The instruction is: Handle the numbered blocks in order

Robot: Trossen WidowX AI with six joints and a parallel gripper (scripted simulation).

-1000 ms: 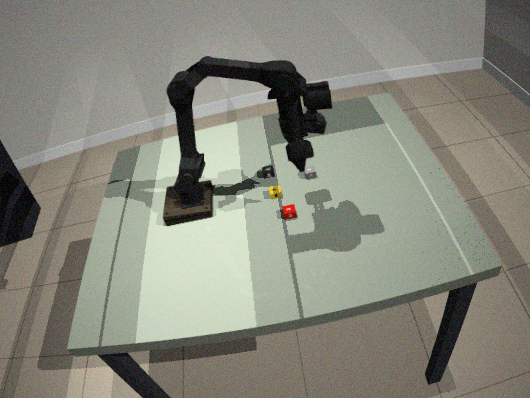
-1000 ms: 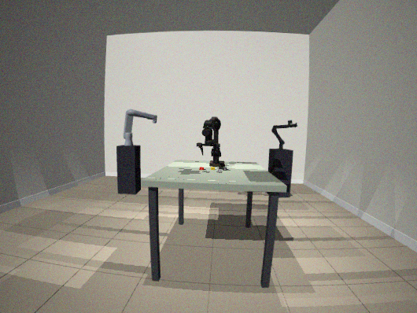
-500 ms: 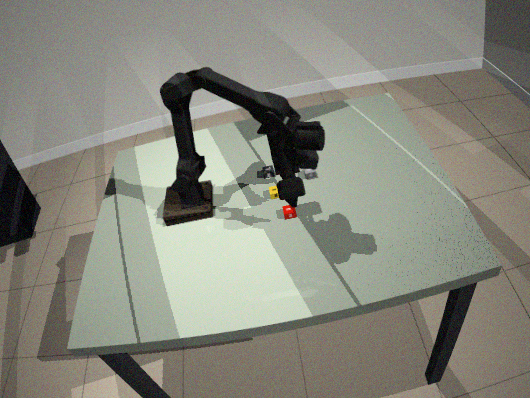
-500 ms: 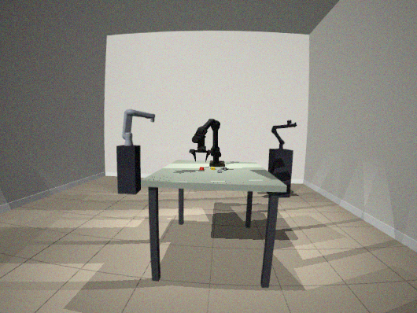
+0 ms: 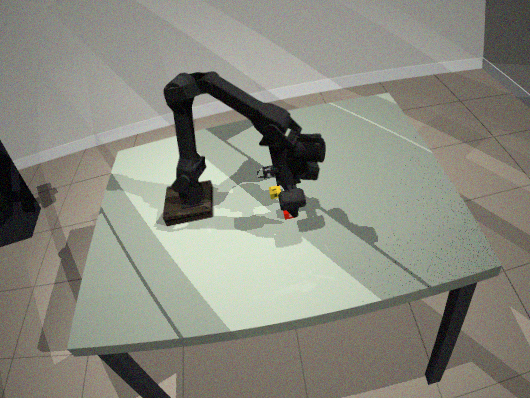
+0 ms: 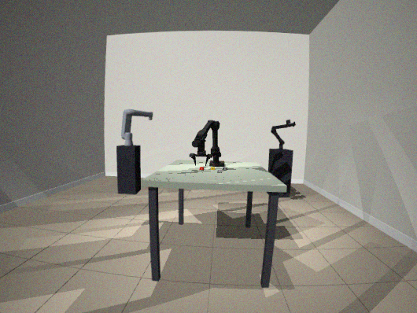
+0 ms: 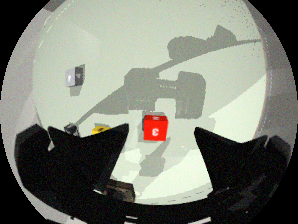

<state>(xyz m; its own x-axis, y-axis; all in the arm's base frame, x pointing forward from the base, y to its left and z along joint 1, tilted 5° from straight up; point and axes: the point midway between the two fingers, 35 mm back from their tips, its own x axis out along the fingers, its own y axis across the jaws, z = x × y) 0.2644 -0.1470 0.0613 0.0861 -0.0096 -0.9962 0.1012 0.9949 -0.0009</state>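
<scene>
Now: the red block 2 cm below my gripper tip, 1 cm to the left of it and 1 cm behind it. From my gripper tip the other things lie so: yellow block: 10 cm to the left, 3 cm behind, 2 cm below; black block: 21 cm to the left, 3 cm behind, 2 cm below.
</scene>
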